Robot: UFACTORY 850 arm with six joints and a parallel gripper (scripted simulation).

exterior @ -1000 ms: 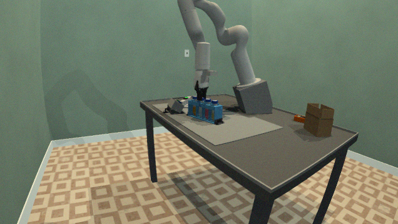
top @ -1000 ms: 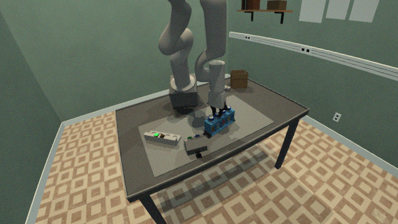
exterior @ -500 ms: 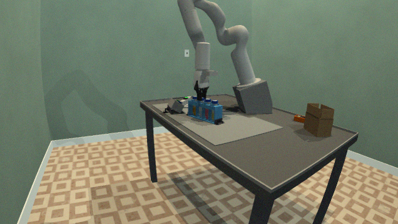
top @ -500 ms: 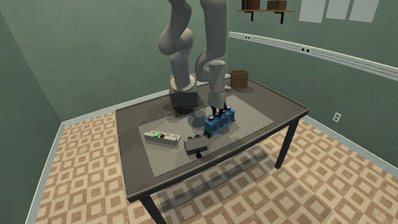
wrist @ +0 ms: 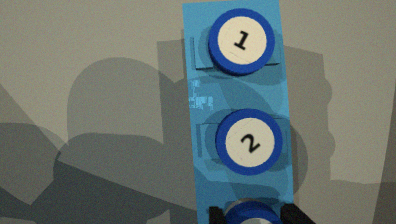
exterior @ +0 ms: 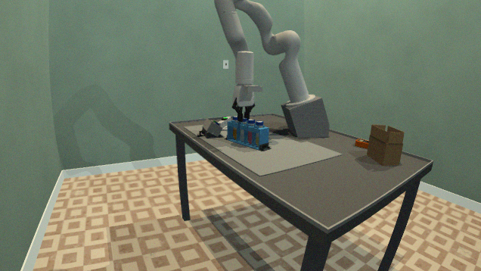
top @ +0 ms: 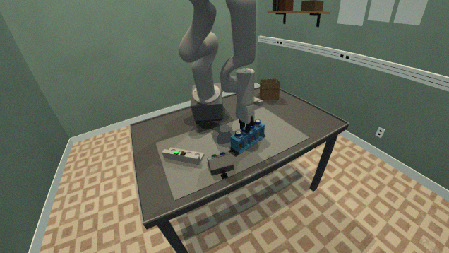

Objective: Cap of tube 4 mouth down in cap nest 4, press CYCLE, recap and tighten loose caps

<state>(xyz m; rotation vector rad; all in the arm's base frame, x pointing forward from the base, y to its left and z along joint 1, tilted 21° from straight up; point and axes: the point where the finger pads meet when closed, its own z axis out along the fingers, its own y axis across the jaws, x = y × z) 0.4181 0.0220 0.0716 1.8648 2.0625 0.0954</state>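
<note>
Now: the blue cap marked 4 50 mm to the right of my hand, 10 mm below it and 10 mm ahead of it. Round my hand: blue key (180 mm to the right, 60 mm below, 40 mm ahead); green key (220 mm to the right, 60 mm below, 30 mm ahead); grey key housing (200 mm to the right, 70 mm below, 50 mm ahead).
</note>
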